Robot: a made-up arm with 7 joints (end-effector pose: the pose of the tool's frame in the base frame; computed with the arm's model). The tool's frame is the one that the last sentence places.
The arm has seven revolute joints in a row. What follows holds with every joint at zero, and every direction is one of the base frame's. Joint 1 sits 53.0 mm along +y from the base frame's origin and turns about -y. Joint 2 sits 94.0 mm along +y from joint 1 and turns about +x. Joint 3 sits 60.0 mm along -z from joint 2 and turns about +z. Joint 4 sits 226.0 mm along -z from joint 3 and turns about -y. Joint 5 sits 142.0 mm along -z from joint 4 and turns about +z. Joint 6 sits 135.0 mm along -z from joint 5 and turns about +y. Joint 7 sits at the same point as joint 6 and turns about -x. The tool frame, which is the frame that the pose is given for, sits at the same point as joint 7; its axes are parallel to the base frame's.
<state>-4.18 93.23 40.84 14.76 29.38 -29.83 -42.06</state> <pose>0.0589 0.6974 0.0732 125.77 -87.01 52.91</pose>
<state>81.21 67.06 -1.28 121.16 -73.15 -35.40 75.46</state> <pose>0.0960 0.2763 0.2250 136.05 0.11 -66.50</pose>
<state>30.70 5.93 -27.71 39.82 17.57 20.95 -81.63</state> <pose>0.3927 0.1165 -0.3537 72.81 -47.78 20.23</pose>
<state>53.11 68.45 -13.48 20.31 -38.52 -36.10 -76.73</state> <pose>0.2331 0.6464 -0.0581 140.18 -96.49 -4.32</pose>
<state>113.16 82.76 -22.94 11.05 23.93 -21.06 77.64</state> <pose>0.0643 0.6978 0.0807 31.13 -117.08 -19.38</pose>
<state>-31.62 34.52 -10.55 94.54 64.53 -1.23 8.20</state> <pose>0.1021 0.2550 -0.3520 -32.02 -54.66 18.74</pose>
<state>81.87 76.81 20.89 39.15 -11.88 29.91 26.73</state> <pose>0.0761 0.6488 0.1542 48.57 -88.03 43.15</pose>
